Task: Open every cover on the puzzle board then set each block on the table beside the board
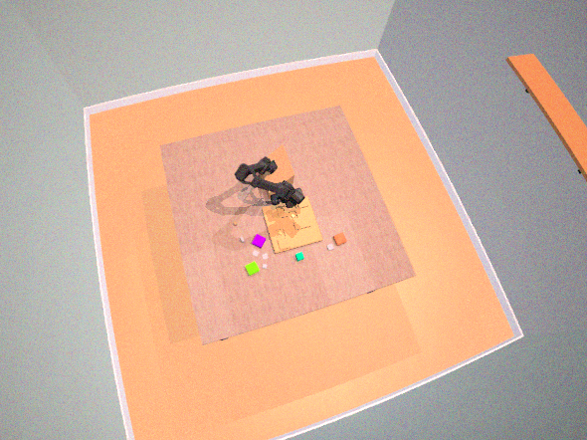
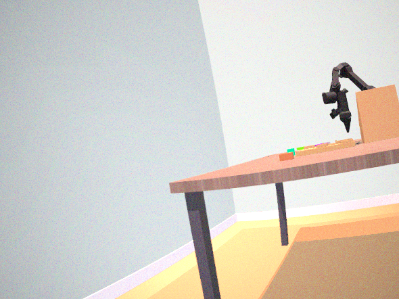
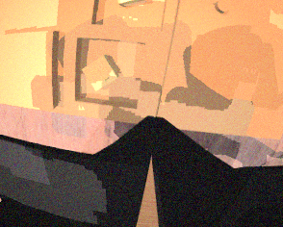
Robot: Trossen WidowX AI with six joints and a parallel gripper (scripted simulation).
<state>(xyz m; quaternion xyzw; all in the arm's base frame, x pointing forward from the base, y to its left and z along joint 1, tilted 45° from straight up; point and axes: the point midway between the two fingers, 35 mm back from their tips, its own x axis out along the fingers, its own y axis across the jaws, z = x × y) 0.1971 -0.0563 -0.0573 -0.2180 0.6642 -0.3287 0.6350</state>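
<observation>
Right now the teal block is 330 mm ahead of my gripper tip, 60 mm to the right of it and 50 mm below it. The rest, counted from my gripper tip: orange block: 330 mm ahead, 210 mm to the left, 50 mm below; lime green block: 280 mm ahead, 330 mm to the right, 50 mm below; magenta block: 140 mm ahead, 240 mm to the right, 50 mm below.
</observation>
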